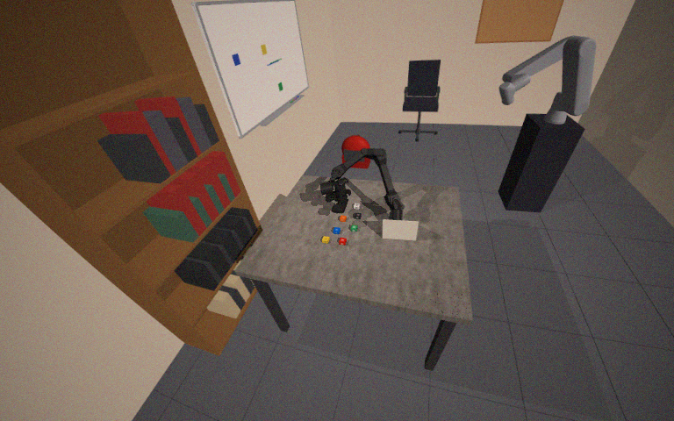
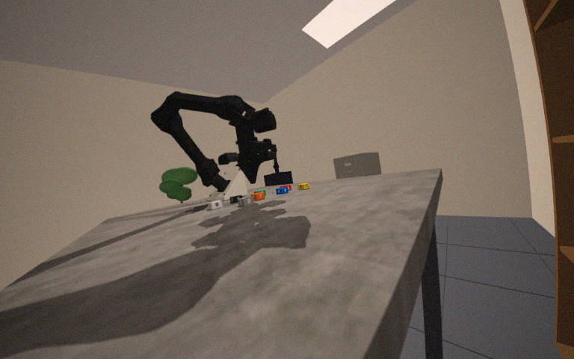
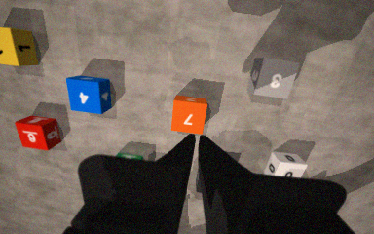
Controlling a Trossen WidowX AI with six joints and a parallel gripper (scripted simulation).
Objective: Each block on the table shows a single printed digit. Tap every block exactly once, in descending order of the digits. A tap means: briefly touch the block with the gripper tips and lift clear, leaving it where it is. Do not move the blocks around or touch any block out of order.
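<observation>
My gripper tip is 40 mm above the orange block and 10 mm to the right of it. The rest, counted from my gripper tip: green block 80 mm to the left, 80 mm behind, 40 mm below; then grey block 70 mm to the right, 50 mm ahead, 40 mm below; then black block 80 mm behind, 40 mm below, 30 mm to the right.
</observation>
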